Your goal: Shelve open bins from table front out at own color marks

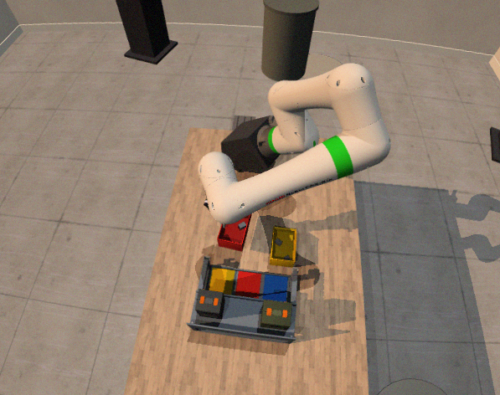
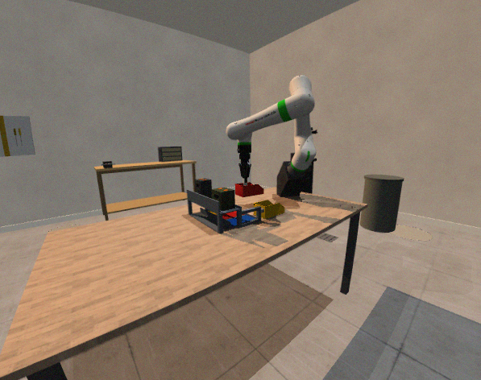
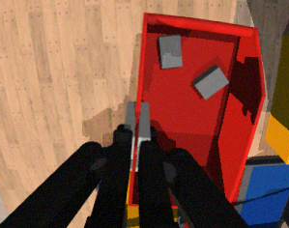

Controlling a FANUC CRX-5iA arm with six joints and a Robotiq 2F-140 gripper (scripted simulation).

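My gripper is now 50 mm to the right of the red bin, 40 mm above it and 10 mm past it. Also, from my hand: yellow bin 250 mm to the left, 120 mm below, 50 mm behind; then red mark 190 mm to the left, 190 mm ahead, 160 mm below; then yellow mark 230 mm ahead, 160 mm below, 80 mm to the left.
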